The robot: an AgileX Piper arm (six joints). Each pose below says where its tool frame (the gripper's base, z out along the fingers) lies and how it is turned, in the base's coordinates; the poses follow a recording.
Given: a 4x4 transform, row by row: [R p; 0 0 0 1], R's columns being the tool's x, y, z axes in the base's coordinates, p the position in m. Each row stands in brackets.
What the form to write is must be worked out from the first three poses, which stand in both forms.
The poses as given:
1: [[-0.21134 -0.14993 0.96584 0.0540], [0.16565 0.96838 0.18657 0.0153], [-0.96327 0.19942 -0.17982 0.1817], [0 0 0 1]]
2: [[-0.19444 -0.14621 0.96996 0.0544], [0.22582 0.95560 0.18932 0.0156], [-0.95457 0.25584 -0.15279 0.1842], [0 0 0 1]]
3: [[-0.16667 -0.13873 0.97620 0.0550], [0.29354 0.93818 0.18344 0.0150], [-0.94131 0.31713 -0.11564 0.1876], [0 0 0 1]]
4: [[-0.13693 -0.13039 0.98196 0.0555], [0.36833 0.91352 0.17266 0.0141], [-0.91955 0.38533 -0.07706 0.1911], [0 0 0 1]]
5: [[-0.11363 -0.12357 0.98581 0.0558], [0.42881 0.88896 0.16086 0.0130], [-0.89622 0.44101 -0.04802 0.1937], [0 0 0 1]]
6: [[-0.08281 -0.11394 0.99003 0.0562], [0.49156 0.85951 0.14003 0.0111], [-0.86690 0.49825 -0.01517 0.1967], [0 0 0 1]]
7: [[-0.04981 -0.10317 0.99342 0.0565], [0.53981 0.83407 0.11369 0.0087], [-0.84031 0.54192 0.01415 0.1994], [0 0 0 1]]
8: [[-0.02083 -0.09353 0.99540 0.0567], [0.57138 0.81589 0.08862 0.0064], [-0.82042 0.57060 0.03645 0.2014], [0 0 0 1]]
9: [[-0.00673 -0.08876 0.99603 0.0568], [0.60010 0.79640 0.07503 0.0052], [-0.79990 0.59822 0.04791 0.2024], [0 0 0 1]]
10: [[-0.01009 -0.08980 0.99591 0.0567], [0.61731 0.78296 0.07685 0.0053], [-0.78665 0.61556 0.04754 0.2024], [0 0 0 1]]
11: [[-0.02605 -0.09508 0.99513 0.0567], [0.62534 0.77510 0.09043 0.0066], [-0.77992 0.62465 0.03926 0.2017], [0 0 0 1]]
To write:
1: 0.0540 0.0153 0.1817 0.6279 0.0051 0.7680 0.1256
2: 0.0544 0.0156 0.1842 0.6341 0.0262 0.7588 0.1467
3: 0.0550 0.0150 0.1876 0.6434 0.0519 0.7451 0.1680
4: 0.0555 0.0141 0.1911 0.6518 0.0816 0.7293 0.1913
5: 0.0558 0.0130 0.1937 0.6571 0.1066 0.7160 0.2101
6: 0.0562 0.0111 0.1967 0.6636 0.1350 0.6996 0.2281
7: 0.0565 0.0087 0.1994 0.6705 0.1597 0.6837 0.2397
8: 0.0567 0.0064 0.2014 0.6767 0.1781 0.6709 0.2457
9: 0.0568 0.0052 0.2024 0.6778 0.1930 0.6624 0.2541
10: 0.0567 0.0053 0.2024 0.6746 0.1996 0.6606 0.2620
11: 0.0567 0.0066 0.2017 0.6686 0.1997 0.6637 0.2694
